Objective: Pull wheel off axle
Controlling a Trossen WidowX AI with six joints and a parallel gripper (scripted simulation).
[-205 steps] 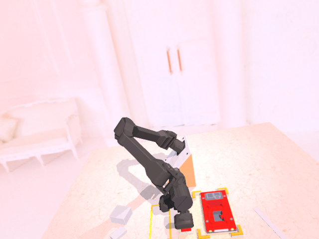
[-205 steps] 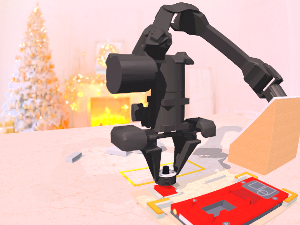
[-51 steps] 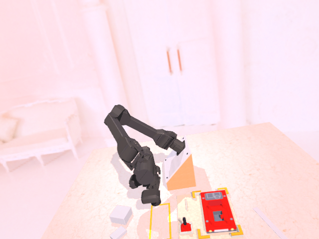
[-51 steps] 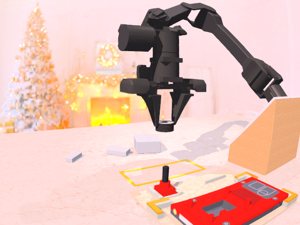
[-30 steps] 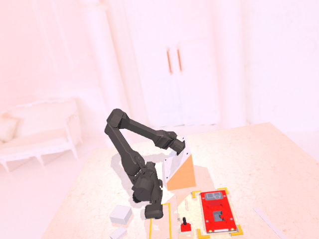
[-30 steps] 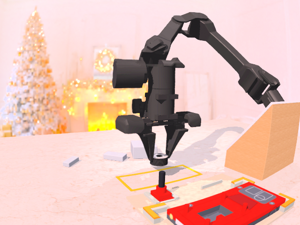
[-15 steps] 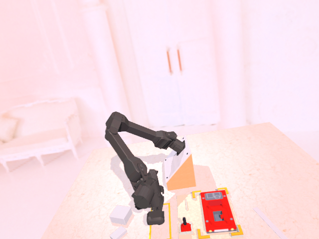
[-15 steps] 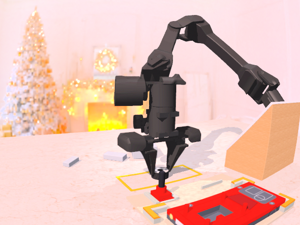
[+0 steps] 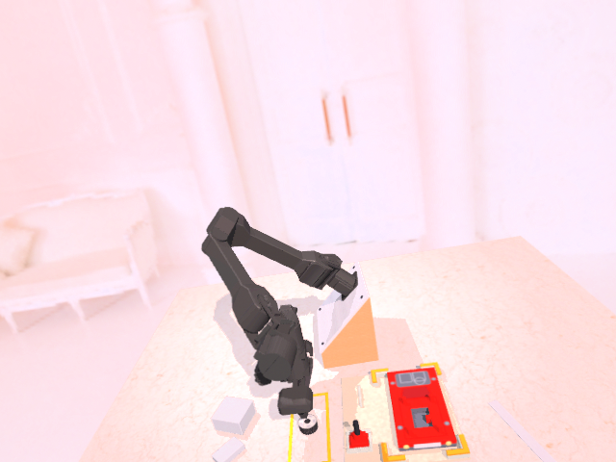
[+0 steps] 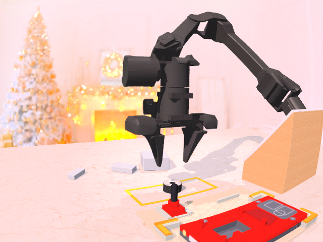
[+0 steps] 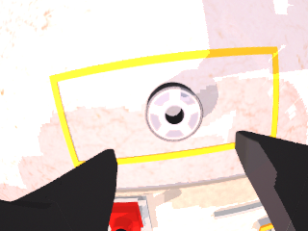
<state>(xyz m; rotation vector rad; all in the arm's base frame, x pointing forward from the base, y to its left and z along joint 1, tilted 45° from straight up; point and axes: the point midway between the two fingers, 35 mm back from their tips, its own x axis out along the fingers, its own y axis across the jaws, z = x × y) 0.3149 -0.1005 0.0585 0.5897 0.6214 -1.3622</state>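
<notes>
Right now my gripper tip is 5 cm above the wheel. Also, from my gripper tip: thin white strip (42 cm to the left, 7 cm ahead, 6 cm below); then upright axle (10 cm to the left, 5 cm ahead, 3 cm below).
</notes>
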